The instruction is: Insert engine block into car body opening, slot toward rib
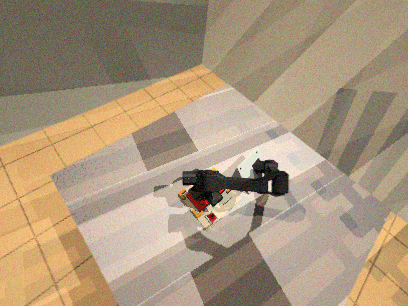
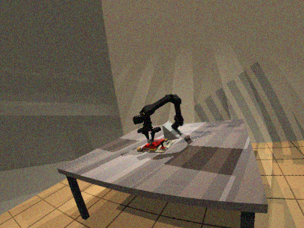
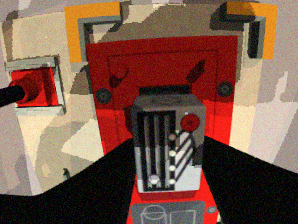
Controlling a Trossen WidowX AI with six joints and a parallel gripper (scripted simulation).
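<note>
Now: the engine block 10 mm below my gripper tip.
</note>
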